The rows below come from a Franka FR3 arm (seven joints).
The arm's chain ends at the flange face. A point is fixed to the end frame.
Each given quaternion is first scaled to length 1.
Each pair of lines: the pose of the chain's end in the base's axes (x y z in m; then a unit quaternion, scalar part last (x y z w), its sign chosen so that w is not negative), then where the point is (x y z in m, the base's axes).
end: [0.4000 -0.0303 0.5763 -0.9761 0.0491 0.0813 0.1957]
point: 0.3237 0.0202 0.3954
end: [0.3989 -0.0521 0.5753 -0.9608 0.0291 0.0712 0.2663]
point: 0.3269 0.0228 0.4012
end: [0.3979 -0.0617 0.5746 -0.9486 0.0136 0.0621 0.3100]
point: 0.3289 0.0277 0.4062
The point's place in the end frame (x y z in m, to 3 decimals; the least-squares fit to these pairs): -0.046 0.031 0.195
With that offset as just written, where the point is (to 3 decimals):
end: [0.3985 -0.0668 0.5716 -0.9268 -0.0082 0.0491 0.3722]
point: 0.333 0.043 0.414
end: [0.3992 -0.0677 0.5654 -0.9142 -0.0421 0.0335 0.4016]
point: 0.336 0.049 0.412
